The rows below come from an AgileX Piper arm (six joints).
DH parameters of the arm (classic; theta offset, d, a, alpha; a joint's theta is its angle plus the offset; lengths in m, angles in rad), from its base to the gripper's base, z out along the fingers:
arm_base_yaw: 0 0.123 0 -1.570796
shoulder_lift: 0.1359 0 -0.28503 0
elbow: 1.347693 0 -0.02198 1.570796
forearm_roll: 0 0.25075 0 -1.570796
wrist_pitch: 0 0 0 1.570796
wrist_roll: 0 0.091 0 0
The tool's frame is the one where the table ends.
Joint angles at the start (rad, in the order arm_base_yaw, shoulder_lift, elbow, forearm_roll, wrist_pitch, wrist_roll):
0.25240, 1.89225, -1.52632, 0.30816, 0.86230, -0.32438
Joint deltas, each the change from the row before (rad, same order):
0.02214, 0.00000, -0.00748, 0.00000, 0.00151, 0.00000
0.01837, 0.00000, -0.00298, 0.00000, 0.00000, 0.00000
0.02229, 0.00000, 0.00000, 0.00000, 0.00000, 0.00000
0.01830, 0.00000, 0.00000, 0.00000, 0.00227, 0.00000
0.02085, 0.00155, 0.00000, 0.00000, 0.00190, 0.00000
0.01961, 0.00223, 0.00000, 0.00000, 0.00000, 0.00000
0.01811, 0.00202, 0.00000, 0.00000, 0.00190, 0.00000
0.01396, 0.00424, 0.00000, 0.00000, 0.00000, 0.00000
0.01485, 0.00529, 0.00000, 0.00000, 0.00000, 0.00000
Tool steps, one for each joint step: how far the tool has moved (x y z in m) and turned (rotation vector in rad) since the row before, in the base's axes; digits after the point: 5 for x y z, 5 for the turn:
-0.00204, 0.00893, 0.00209, 0.00169, -0.00580, 0.02258
-0.00214, 0.00728, 0.00086, 0.00083, -0.00286, 0.01837
-0.00320, 0.00864, 0.00000, 0.00000, 0.00000, 0.02229
-0.00296, 0.00702, -0.00008, -0.00052, 0.00211, 0.01896
-0.00328, 0.00800, -0.00071, -0.00099, 0.00322, 0.02141
-0.00300, 0.00752, -0.00092, -0.00079, 0.00208, 0.01961
-0.00307, 0.00687, -0.00090, -0.00129, 0.00361, 0.01866
-0.00202, 0.00542, -0.00175, -0.00165, 0.00391, 0.01396
-0.00215, 0.00577, -0.00219, -0.00213, 0.00484, 0.01485

